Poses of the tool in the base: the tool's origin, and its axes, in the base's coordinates. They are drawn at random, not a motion.
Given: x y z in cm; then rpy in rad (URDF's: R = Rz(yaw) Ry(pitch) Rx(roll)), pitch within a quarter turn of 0, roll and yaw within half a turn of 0.
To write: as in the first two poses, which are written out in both.
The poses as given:
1: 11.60, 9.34, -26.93, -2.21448, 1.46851, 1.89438
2: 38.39, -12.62, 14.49, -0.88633, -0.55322, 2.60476
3: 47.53, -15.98, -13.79, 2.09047, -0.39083, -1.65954
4: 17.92, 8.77, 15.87, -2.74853, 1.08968, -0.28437
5: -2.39, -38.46, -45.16, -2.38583, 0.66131, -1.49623
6: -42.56, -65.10, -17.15, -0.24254, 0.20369, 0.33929
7: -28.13, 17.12, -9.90, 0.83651, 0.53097, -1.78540
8: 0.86, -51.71, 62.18, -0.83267, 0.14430, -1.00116
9: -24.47, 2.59, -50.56, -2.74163, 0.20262, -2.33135
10: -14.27, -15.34, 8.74, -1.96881, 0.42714, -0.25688
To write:
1: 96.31, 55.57, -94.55, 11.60, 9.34, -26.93
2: 19.13, -68.96, 120.13, 38.39, -12.62, 14.49
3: 70.77, -97.74, -35.28, 47.53, -15.98, -13.79
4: -128.13, 34.40, 75.30, 17.92, 8.77, 15.87
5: -79.35, 96.68, -2.28, -2.39, -38.46, -45.16
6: -15.70, 9.16, 20.69, -42.56, -65.10, -17.15
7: 60.73, -21.74, -105.80, -28.13, 17.12, -9.90
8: -39.40, 30.74, -50.40, 0.86, -51.71, 62.18
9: -59.59, 147.25, -23.22, -24.47, 2.59, -50.56
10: -107.05, 29.80, 14.30, -14.27, -15.34, 8.74
